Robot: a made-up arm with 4 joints.
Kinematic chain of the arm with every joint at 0, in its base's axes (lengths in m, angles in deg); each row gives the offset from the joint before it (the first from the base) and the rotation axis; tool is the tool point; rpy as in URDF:
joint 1: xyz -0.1 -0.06 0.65 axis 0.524 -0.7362 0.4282
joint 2: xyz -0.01 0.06 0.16 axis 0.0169 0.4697 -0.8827
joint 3: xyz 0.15 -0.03 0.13 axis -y
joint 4: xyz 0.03 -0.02 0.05 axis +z
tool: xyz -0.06 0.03 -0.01 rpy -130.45 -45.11 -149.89
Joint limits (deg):
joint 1: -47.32..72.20
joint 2: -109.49..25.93
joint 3: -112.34..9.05
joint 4: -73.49..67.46
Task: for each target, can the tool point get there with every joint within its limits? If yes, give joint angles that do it. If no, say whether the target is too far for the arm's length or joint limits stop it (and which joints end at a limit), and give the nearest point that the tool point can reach.
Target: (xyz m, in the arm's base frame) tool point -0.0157 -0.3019 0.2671
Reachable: no: joint limits stop it (at a limit: joint 1, joint 2, joint 4) | nearest point 0.1566 -0.0777 0.7156 | short by 0.530 m
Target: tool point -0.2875 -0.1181 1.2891
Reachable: no: too far | nearest point -0.2372 -0.0763 1.0532 | short by 0.245 m
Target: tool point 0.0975 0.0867 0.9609
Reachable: yes | joints -12.63 -30.80 -103.04 -0.38
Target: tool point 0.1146 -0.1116 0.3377
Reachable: no: joint limits stop it (at a limit: joint 1, joint 4) | nearest point 0.1582 -0.0728 0.7148 | short by 0.382 m
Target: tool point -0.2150 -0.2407 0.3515
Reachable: no: joint limits stop it (at a limit: joint 1, joint 2, joint 3) | nearest point -0.4068 -0.2610 0.6998 | short by 0.398 m
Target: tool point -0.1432 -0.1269 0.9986
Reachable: yes | joints 40.94 5.00 -8.63 -23.13
